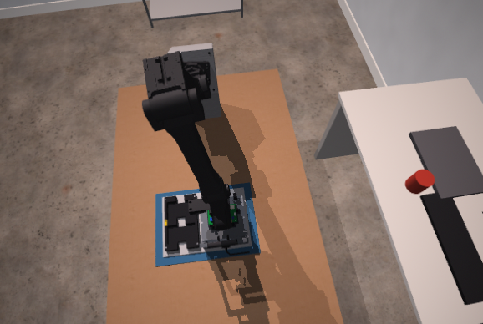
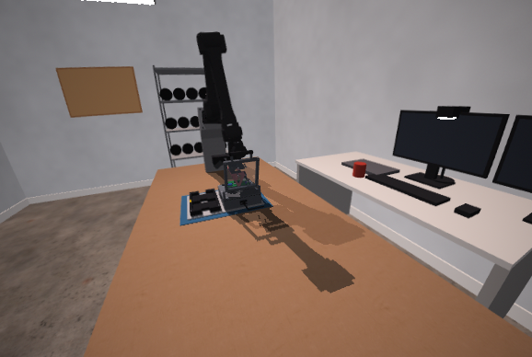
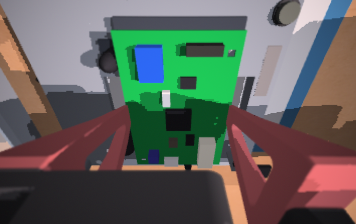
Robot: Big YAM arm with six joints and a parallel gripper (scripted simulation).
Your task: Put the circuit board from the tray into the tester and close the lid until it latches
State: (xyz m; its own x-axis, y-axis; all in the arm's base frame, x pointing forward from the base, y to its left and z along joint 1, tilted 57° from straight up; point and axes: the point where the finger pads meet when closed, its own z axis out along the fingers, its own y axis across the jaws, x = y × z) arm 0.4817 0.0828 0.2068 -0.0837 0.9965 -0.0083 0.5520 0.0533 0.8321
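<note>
Now: hand right at the green circuit board. Also, from my hand: clear lid: 12 cm ahead, 2 cm to the left, 9 cm above.
</note>
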